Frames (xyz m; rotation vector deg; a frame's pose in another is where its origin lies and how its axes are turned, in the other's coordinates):
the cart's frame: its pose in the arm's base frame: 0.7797 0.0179 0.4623 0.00 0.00 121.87
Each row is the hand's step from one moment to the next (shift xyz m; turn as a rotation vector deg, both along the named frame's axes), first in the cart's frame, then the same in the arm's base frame.
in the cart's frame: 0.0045 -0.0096 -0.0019 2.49 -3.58 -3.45
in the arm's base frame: 0.0058 0.0089 -0.0019 1.73 4.00 -3.45
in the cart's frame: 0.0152 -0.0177 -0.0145 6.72 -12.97 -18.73
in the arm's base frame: 0.0070 0.0223 -0.0145 7.47 12.56 -18.73
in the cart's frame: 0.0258 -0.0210 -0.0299 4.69 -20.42 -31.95
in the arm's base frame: 0.0042 0.0330 -0.0299 14.87 14.76 -31.95
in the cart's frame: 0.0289 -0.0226 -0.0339 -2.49 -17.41 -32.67
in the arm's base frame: 0.0039 0.0365 -0.0339 16.10 7.08 -32.67
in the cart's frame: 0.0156 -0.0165 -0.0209 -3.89 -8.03 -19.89
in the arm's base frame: 0.0058 0.0220 -0.0209 8.87 0.94 -19.89
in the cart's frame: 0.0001 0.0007 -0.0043 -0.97 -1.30 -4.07
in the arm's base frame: -0.0006 -0.0003 -0.0043 1.62 -0.14 -4.07
